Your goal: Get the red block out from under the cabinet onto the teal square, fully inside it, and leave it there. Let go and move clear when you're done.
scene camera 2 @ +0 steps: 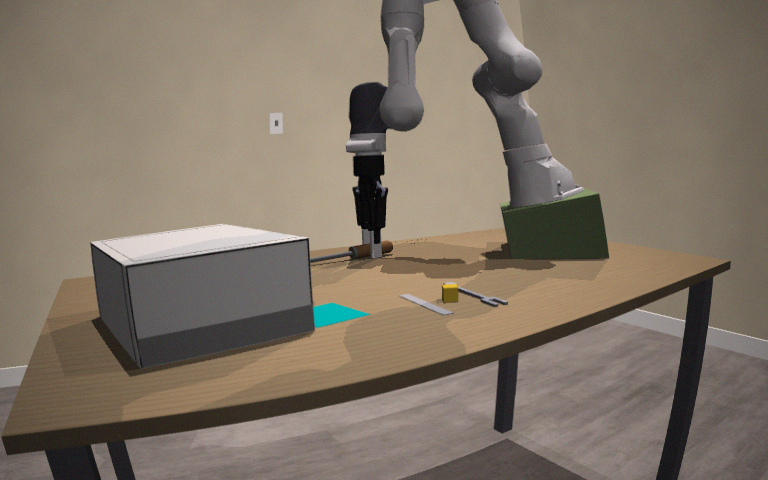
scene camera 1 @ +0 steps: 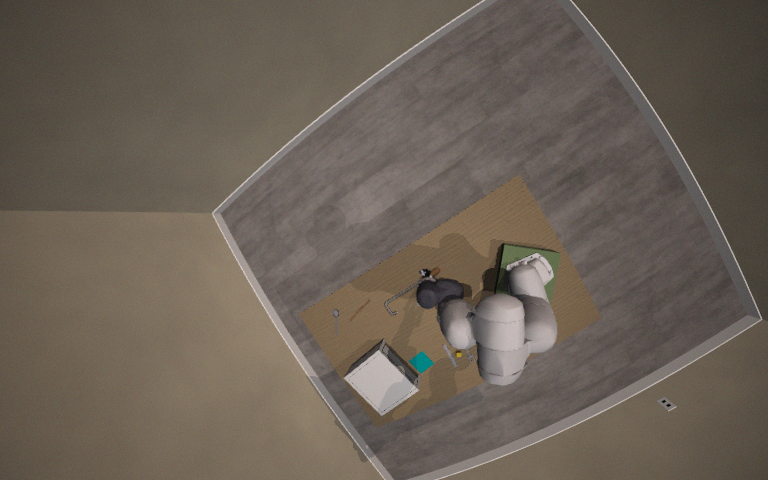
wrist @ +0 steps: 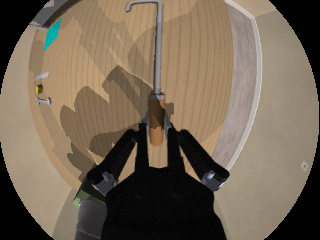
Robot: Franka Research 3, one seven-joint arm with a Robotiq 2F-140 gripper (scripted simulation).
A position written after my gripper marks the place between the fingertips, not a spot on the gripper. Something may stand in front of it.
In view: my gripper (scene camera 2: 372, 256) and a teal square (scene camera 2: 327, 314).
My gripper is seen too in the wrist view (wrist: 156, 118).
